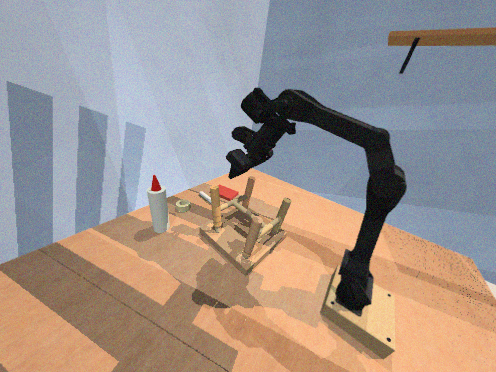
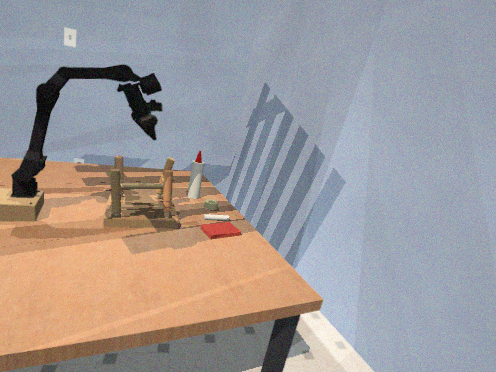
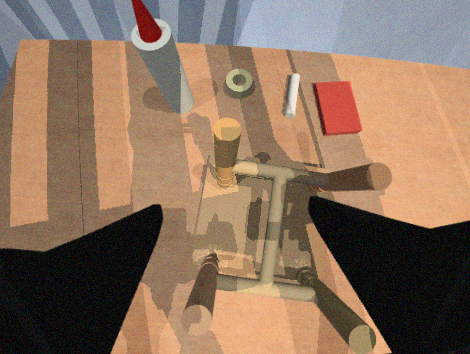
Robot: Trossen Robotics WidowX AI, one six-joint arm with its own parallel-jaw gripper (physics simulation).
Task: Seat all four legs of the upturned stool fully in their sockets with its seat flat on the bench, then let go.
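Pixels of known places: gripper, between the fingertips: (image 1: 238, 173) (image 2: 152, 137) (image 3: 236, 207); arm's base, origin of its link: (image 1: 349, 299) (image 2: 23, 194).
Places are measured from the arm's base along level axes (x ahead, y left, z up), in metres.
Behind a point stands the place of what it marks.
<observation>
The upturned stool's wooden seat (image 1: 223, 251) {x 0.398, y 0.090, z -0.034 m} (image 2: 142, 222) {x 0.384, y -0.170, z -0.034 m} (image 3: 220, 202) {x 0.436, y 0.047, z -0.023 m} looks flat on the bench. Four legs stand up from it: the glue-bottle-side leg (image 1: 215, 207) {x 0.486, y 0.047, z 0.093 m} (image 3: 226, 150) {x 0.491, y 0.032, z 0.145 m}, one towards the red block (image 1: 248, 194) {x 0.459, y -0.130, z 0.084 m} (image 3: 350, 179) {x 0.463, y -0.128, z 0.132 m}, and two nearer the arm's base, the first (image 1: 251, 239) {x 0.306, y 0.073, z 0.078 m} (image 3: 201, 295) {x 0.324, y 0.056, z 0.133 m} and the second (image 1: 282, 215) {x 0.282, y -0.107, z 0.082 m} (image 3: 342, 309) {x 0.302, y -0.116, z 0.117 m}. An H-shaped stretcher (image 3: 273, 230) {x 0.392, y -0.040, z 0.073 m} links them. Rings show at the glue-bottle-side leg's foot; how deep each leg sits I cannot tell. My gripper (image 1: 235, 154) (image 2: 155, 136) {x 0.422, y 0.022, z 0.248 m} (image 3: 236, 207) {x 0.422, y 0.022, z 0.248 m} is open and empty, high above the stool.
A glue bottle (image 1: 159, 210) {x 0.650, y 0.167, z 0.056 m} (image 2: 195, 180) {x 0.666, y 0.125, z 0.042 m} (image 3: 167, 70) {x 0.650, y 0.140, z 0.086 m} with a red tip stands beyond the stool. Near it lie a green ring (image 1: 183, 203) {x 0.733, y 0.004, z -0.037 m} (image 2: 211, 202) {x 0.727, y 0.027, z -0.033 m} (image 3: 229, 89) {x 0.700, y 0.037, z -0.030 m}, a white stick (image 1: 205, 197) {x 0.701, y -0.108, z -0.038 m} (image 2: 216, 217) {x 0.695, y -0.127, z -0.040 m} (image 3: 292, 95) {x 0.693, y -0.114, z -0.033 m} and a red block (image 1: 227, 192) {x 0.654, y -0.230, z -0.038 m} (image 2: 220, 230) {x 0.665, y -0.247, z -0.038 m} (image 3: 338, 107) {x 0.671, y -0.228, z -0.038 m}.
</observation>
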